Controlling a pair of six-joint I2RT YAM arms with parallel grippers.
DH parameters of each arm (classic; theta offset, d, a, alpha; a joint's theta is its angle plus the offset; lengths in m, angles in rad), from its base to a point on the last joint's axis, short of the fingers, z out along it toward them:
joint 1: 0 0.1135 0.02 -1.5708
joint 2: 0 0 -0.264 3.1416
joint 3: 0.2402 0 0.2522 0
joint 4: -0.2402 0 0.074 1.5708
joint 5: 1.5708 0 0 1.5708
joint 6: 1.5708 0.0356 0 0
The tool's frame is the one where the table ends.
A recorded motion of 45 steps. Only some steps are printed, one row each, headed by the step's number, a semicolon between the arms.
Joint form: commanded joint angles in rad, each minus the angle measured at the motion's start. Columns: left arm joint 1, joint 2, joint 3, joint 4, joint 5, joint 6; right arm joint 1, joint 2, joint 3, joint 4, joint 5, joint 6.
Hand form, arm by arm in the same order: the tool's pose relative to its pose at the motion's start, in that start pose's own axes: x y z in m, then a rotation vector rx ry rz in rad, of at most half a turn. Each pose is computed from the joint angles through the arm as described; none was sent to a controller.
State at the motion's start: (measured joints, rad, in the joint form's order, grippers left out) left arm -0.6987 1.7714 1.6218 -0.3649 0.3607 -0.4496; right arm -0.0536 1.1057 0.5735 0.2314 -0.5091 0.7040
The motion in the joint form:
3: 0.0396 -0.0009 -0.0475 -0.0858 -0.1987 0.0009; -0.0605 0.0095 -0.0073 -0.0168 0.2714 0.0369
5: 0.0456 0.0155 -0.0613 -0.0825 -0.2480 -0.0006; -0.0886 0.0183 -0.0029 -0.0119 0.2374 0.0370
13: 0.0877 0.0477 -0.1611 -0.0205 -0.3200 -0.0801; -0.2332 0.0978 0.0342 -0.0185 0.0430 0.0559
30: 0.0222 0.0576 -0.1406 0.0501 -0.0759 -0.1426; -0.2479 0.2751 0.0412 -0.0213 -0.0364 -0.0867
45: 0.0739 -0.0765 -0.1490 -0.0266 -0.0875 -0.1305; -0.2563 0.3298 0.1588 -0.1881 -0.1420 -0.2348
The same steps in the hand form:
3: 0.0115 0.0323 -0.0016 -0.2618 0.0099 -0.0544; -0.0105 -0.0219 -0.0070 0.2629 -0.1991 0.0665
5: 0.0159 0.0420 0.0041 -0.3218 0.0104 -0.0630; -0.0146 -0.0259 -0.0088 0.2546 -0.1975 0.0750
13: 0.0366 0.0809 0.0163 -0.4456 0.0070 -0.1757; -0.0334 -0.0528 -0.0159 0.2194 -0.1492 0.1630
30: 0.0390 0.0464 0.0318 -0.1499 0.0717 -0.2010; -0.0190 -0.0895 0.0059 0.2523 0.0156 0.1306
45: 0.0183 0.0386 -0.0197 -0.1710 -0.0026 -0.1987; -0.0334 -0.0873 0.0138 0.2017 0.1447 0.0612

